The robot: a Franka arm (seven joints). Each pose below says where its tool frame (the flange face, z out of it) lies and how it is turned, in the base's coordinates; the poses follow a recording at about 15 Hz.
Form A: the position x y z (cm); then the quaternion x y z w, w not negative.
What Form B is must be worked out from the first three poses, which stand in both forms.
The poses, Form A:
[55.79, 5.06, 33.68, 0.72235, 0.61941, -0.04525, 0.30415]
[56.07, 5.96, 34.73, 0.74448, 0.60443, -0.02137, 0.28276]
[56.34, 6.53, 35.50, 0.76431, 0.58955, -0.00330, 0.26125]
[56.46, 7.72, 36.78, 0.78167, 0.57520, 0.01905, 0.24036]
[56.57, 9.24, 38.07, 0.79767, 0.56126, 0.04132, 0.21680]
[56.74, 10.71, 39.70, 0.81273, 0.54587, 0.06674, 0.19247]
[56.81, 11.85, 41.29, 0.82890, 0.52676, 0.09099, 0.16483]
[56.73, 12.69, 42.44, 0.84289, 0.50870, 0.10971, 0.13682]
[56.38, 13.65, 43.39, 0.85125, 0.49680, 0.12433, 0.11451]
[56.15, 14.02, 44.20, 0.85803, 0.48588, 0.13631, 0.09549]
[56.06, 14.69, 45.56, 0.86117, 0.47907, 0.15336, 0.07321]
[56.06, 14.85, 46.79, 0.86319, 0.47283, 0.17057, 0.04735]
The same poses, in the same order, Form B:
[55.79, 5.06, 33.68, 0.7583, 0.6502, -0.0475, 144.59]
[56.07, 5.96, 34.73, 0.7762, 0.6301, -0.0223, 147.15]
[56.34, 6.53, 35.50, 0.7918, 0.6108, -0.0034, 149.71]
[56.46, 7.72, 36.78, 0.8053, 0.5926, 0.0196, 152.18]
[56.57, 9.24, 38.07, 0.8171, 0.5749, 0.0423, 154.96]
[56.74, 10.71, 39.70, 0.8282, 0.5563, 0.0680, 157.81]
[56.81, 11.85, 41.29, 0.8404, 0.5341, 0.0923, 161.03]
[56.73, 12.69, 42.44, 0.8509, 0.5135, 0.1108, 164.27]
[56.38, 13.65, 43.39, 0.8569, 0.5001, 0.1252, 166.85]
[56.15, 14.02, 44.20, 0.8620, 0.4881, 0.1369, 169.04]
[56.06, 14.69, 45.56, 0.8635, 0.4804, 0.1538, 171.60]
[56.06, 14.85, 46.79, 0.8642, 0.4734, 0.1708, 174.57]

